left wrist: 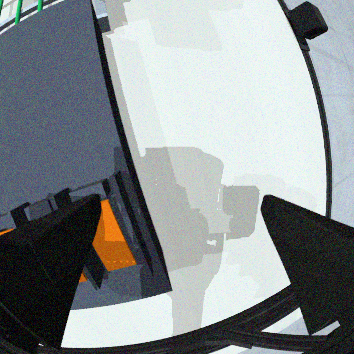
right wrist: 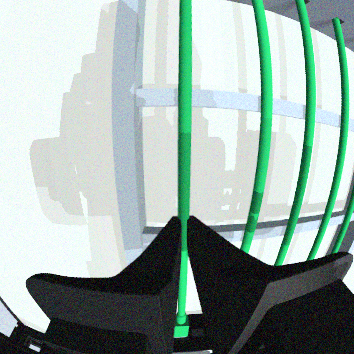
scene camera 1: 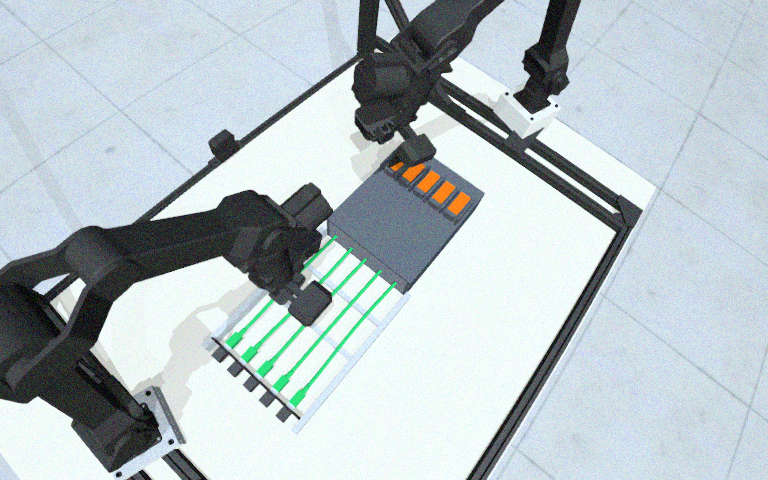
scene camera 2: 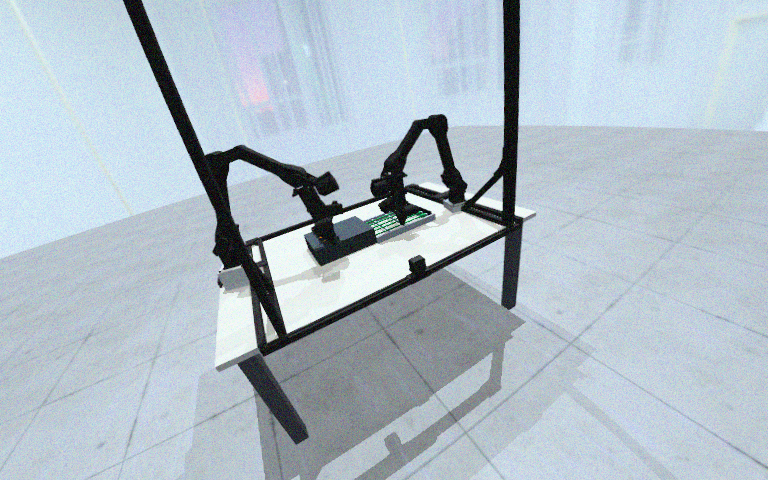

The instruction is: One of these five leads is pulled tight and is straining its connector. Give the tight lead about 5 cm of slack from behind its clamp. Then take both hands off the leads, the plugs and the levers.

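Where they show: left gripper, between the fingertips: (left wrist: 184, 203) (scene camera 1: 376, 147) (scene camera 2: 335, 241); right gripper, between the fingertips: (right wrist: 182, 222) (scene camera 1: 282, 291) (scene camera 2: 402, 225); left arm's base, origin of its link: (scene camera 1: 531, 100) (scene camera 2: 234, 263); right arm's base, origin of its link: (scene camera 1: 134, 432) (scene camera 2: 457, 200).
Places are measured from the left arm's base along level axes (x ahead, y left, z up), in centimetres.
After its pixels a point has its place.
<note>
Several green leads (scene camera 1: 352, 325) @(x 59.7, y 19.9, z -5.0 cm) run side by side from a dark grey box (scene camera 1: 390, 232) @(x 45.7, y 10.0, z -1.0 cm) (scene camera 2: 351, 230) @(x 45.1, y 4.9, z -1.1 cm) (left wrist: 50, 115) @(x 43.4, y 2.6, z -1.0 cm) to green plugs (scene camera 1: 280, 382) @(x 74.2, y 21.1, z -4.7 cm) at black sockets (scene camera 1: 266, 399) @(x 77.2, y 22.2, z -4.4 cm). All look nearly straight; which one is tight cannot be told. My right gripper (right wrist: 182, 222) @(x 66.6, y 7.9, z -5.7 cm) (scene camera 2: 403, 219) @(x 66.6, y 7.9, z -5.7 cm) is shut on the outermost lead (right wrist: 184, 100) @(x 60.6, y 6.0, z -4.9 cm) (scene camera 1: 257, 316) @(x 72.2, y 9.7, z -5.0 cm), at the picture's left in scene camera 1. Orange levers (scene camera 1: 428, 181) (left wrist: 117, 240) sit at the box's far end. My left gripper (left wrist: 184, 203) @(x 38.5, y -5.4, z 1.0 cm) is open above that end, one finger over the levers, the other beyond the box's side.
A pale frame rail (right wrist: 125, 125) (scene camera 1: 351, 362) runs along each side of the leads, with crossbars (right wrist: 225, 100) @(x 59.9, y 7.8, z -5.5 cm) beneath them. Black beams (scene camera 1: 543, 362) @(x 35.5, y 43.3, z -6.0 cm) edge the white table (scene camera 1: 509, 294) @(x 31.4, y 30.4, z -7.6 cm). A small black block (scene camera 1: 223, 145) @(x 62.1, y -23.8, z -3.1 cm) (scene camera 2: 417, 264) @(x 61.6, y -26.5, z -3.5 cm) (left wrist: 309, 20) @(x 60.7, y -24.1, z -3.6 cm) stands on one edge.
</note>
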